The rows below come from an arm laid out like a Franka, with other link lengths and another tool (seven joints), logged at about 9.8 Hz.
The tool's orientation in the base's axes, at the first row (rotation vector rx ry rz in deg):
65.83, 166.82, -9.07
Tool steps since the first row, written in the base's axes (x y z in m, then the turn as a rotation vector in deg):
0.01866, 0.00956, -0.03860, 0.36, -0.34, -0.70
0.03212, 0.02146, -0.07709, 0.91, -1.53, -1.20
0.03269, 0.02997, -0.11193, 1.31, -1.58, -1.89
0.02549, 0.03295, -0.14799, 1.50, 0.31, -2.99
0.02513, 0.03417, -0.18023, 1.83, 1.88, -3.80
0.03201, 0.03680, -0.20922, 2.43, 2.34, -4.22
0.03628, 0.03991, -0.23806, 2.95, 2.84, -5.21
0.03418, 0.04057, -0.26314, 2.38, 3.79, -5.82
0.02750, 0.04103, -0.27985, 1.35, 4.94, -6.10
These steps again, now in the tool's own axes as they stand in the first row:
-0.00544, 0.02317, 0.03692, -0.46, 0.06, 0.72
-0.00548, 0.04449, 0.07366, -1.65, -0.38, 1.31
0.00143, 0.05424, 0.10748, -1.95, -0.08, 1.99
0.01031, 0.05478, 0.14328, -0.75, 1.52, 2.90
0.01282, 0.05835, 0.17525, 0.11, 2.96, 3.54
0.01086, 0.06759, 0.20363, 0.00, 3.74, 3.90
0.01112, 0.07539, 0.23189, 0.01, 4.55, 4.82
0.01421, 0.07672, 0.25684, 1.10, 4.90, 5.35
0.02015, 0.07402, 0.27362, 2.64, 5.06, 5.55

